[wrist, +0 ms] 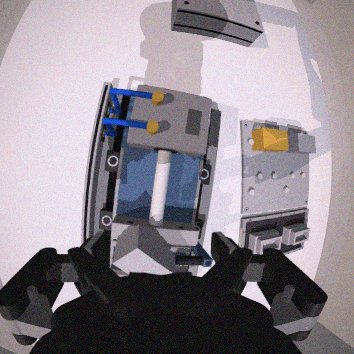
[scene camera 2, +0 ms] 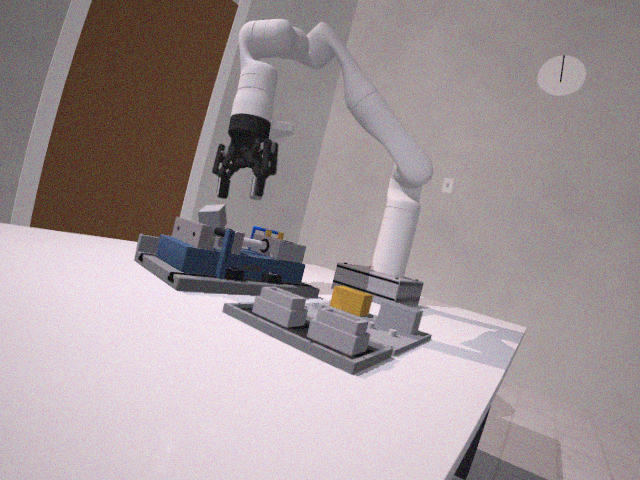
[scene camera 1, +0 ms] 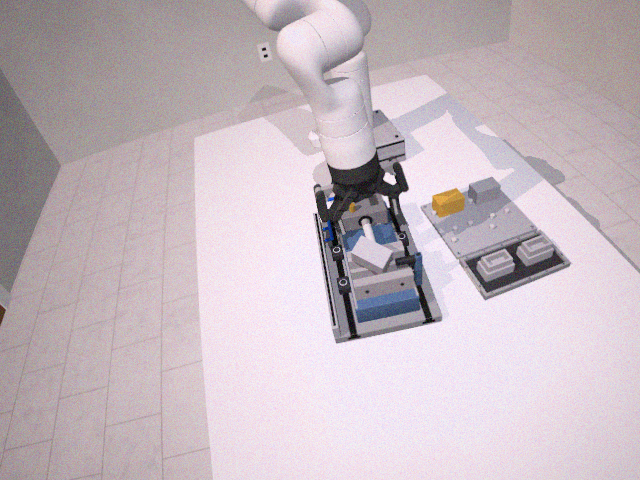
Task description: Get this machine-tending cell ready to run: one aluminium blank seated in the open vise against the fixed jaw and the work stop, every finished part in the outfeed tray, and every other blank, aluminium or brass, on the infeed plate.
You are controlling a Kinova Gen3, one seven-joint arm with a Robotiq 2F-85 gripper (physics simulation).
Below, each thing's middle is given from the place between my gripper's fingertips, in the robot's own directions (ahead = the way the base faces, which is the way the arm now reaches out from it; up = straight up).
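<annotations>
The brass blank [scene camera 2: 347,299] is 200 mm to the left of my hand, 130 mm below it and 130 mm behind it. Counted from my hand again, the infeed plate [wrist: 268,195] is 140 mm below, 250 mm to the left and 90 mm behind, while the outfeed tray [scene camera 2: 296,337] is 50 mm ahead, 270 mm to the left and 150 mm below. My hand is 20 mm past the dark base with rails [scene camera 1: 402,310] and 120 mm above it. Going by their middles, the dark base with rails is the nearest to my hand of the things named here.
</annotations>
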